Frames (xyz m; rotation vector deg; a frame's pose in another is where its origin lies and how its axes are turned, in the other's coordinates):
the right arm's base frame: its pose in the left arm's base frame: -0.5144 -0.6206 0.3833 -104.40 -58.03 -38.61
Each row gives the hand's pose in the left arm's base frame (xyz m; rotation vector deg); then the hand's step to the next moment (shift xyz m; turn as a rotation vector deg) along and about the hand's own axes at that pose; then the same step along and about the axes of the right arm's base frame.
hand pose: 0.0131 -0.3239 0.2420 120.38 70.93 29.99
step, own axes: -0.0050 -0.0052 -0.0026 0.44 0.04 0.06
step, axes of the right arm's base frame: -0.0058 -0.0050 -0.0010 0.26 0.15 0.33
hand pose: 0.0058 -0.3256 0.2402 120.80 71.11 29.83
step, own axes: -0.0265 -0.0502 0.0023 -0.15 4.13 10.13
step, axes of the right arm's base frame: -0.0528 -0.0187 0.0093 -0.75 10.70 -2.17
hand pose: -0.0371 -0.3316 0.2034 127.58 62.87 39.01
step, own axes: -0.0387 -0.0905 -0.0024 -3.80 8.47 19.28
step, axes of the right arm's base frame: -0.0831 -0.0344 0.0401 -3.58 19.92 -6.94
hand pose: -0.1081 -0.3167 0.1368 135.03 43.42 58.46
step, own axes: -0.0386 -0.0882 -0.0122 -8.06 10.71 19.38
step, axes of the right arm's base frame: -0.0650 -0.0309 0.0651 -6.72 19.95 -10.59
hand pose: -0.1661 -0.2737 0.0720 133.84 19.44 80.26
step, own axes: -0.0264 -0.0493 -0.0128 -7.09 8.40 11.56
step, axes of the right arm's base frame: -0.0287 -0.0124 0.0481 -6.22 12.05 -8.41
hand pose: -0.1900 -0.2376 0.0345 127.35 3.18 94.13
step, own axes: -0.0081 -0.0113 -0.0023 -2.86 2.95 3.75
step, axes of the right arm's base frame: -0.0062 0.0003 0.0126 -2.60 4.00 -2.86
